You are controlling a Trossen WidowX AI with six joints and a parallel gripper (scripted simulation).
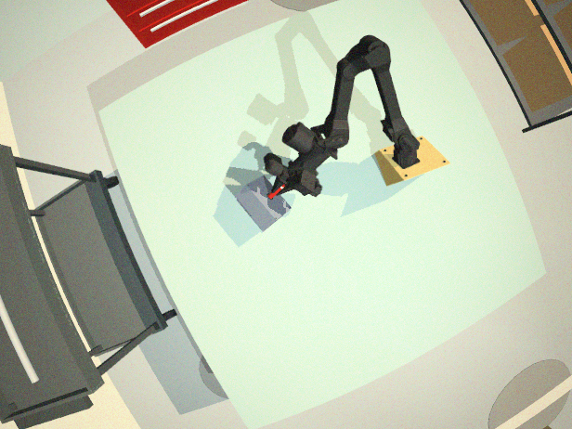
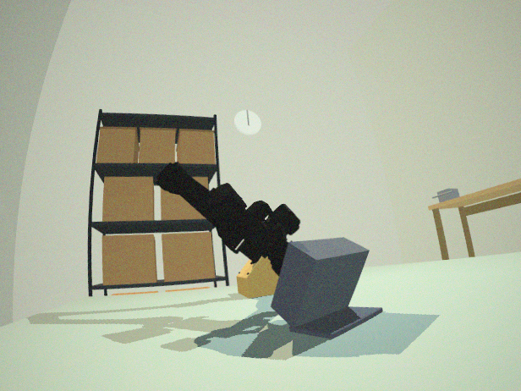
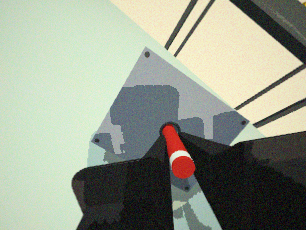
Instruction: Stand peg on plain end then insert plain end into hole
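Now: gripper tip 10 mm past the red peg and 10 mm below it. The rest, counted from my gripper tip: grey sloped panel 40 mm ahead, 10 mm to the left, 20 mm below.
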